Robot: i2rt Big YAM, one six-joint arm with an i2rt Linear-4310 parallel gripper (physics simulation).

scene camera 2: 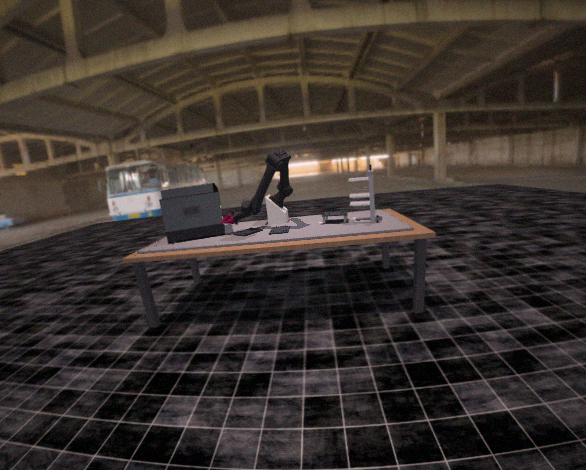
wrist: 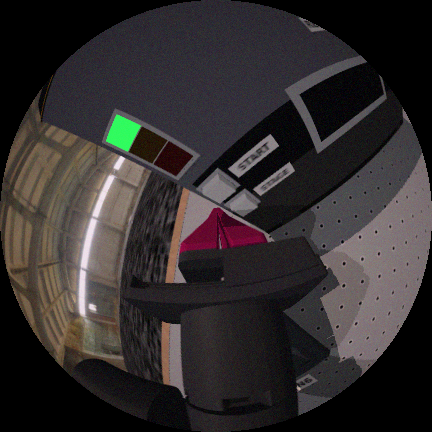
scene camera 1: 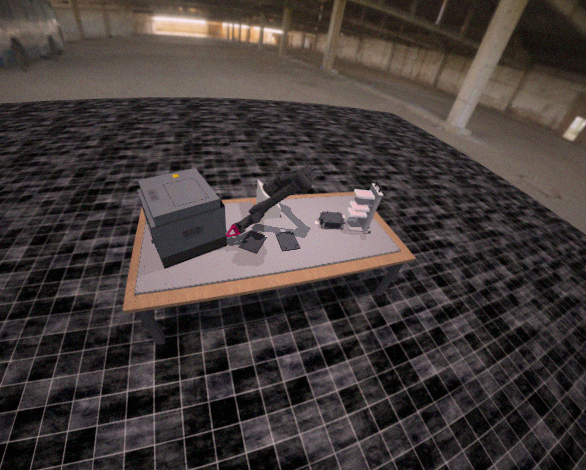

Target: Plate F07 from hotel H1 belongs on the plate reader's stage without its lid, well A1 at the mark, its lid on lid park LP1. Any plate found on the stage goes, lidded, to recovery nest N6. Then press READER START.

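Frame: origin at the arm's base, x ahead, y left, z up, level; millimetres.
Seen in the pictures: gripper, fingertip midpoint: (scene camera 2: pixel 221 222) (wrist: pixel 216 212) (scene camera 1: pixel 226 236); arm's base at its link origin: (scene camera 2: pixel 275 202) (scene camera 1: pixel 268 193).
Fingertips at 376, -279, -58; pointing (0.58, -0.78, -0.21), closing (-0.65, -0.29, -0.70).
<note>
Pixels of each thing's top centre, then the offset from my fingertips to it, as dx, dy, dz.
- plate reader at its top centre: (scene camera 1: pixel 178 188) (scene camera 2: pixel 190 186) -94, -251, +263
- START button at its top centre: (wrist: pixel 209 181) -29, -8, +36
- STAGE button at its top centre: (wrist: pixel 236 198) -29, -8, +4
The plate reader (scene camera 1: pixel 192 235) (scene camera 2: pixel 191 211) (wrist: pixel 200 65) is a large dark grey box at the table's left. In the wrist view its front has a START button (wrist: pixel 218 185), a STAGE button (wrist: pixel 243 201) and a dark, grey-framed window (wrist: pixel 345 105); no plate can be made out there. My gripper (scene camera 1: pixel 229 233) (scene camera 2: pixel 224 219) (wrist: pixel 216 212) is shut and empty, its magenta fingertips close to the two buttons. Contact cannot be told. The hotel rack (scene camera 1: pixel 372 215) (scene camera 2: pixel 372 200) stands at the right with pale plates or shelves; F07 cannot be told apart. An N6 label (wrist: pixel 305 382) shows below the gripper.
The reader's status strip has its green light (wrist: pixel 123 133) lit, with dim amber and red beside it. Two flat dark pads (scene camera 1: pixel 253 242) (scene camera 1: pixel 288 241) lie on the mat before the arm. A raised dark fixture (scene camera 1: pixel 331 220) (scene camera 2: pixel 335 217) stands between the arm's base and the hotel.
</note>
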